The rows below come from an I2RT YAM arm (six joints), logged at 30 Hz.
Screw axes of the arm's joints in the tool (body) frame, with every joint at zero. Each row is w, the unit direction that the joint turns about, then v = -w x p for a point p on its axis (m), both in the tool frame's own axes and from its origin. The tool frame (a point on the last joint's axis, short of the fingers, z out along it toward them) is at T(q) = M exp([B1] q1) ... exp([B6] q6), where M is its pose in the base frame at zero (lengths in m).
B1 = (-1, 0, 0, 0, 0.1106, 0)
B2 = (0, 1, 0, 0.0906, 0, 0.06)
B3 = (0, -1, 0, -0.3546, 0, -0.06)
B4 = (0, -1, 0, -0.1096, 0, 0)
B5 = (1, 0, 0, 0, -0.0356, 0)
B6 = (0, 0, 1, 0, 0, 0)
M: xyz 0.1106 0 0.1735 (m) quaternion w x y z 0.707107 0 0.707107 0
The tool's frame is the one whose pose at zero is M.
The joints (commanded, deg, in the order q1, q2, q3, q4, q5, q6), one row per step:
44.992, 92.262, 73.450, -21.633, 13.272, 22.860
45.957, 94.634, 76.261, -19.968, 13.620, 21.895
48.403, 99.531, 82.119, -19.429, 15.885, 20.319
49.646, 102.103, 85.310, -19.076, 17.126, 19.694
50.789, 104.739, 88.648, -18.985, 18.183, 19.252
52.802, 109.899, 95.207, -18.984, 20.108, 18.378
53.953, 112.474, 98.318, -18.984, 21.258, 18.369
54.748, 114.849, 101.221, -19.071, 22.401, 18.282
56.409, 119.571, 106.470, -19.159, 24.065, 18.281
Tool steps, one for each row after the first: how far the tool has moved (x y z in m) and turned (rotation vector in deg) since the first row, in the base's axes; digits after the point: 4 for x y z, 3 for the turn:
0.0053, 0.0140, 0.0044, 0.677, -1.993, 1.292
0.0108, 0.0424, 0.0083, -0.280, -4.618, 2.904
0.0131, 0.0575, 0.0104, -0.492, -6.055, 3.508
0.0154, 0.0723, 0.0120, -0.605, -7.211, 4.035
0.0192, 0.1004, 0.0135, -0.841, -9.286, 4.928
0.0194, 0.1148, 0.0125, -0.815, -10.121, 5.115
0.0207, 0.1267, 0.0113, -0.931, -10.914, 4.996
0.0212, 0.1505, 0.0046, -1.093, -11.895, 5.260

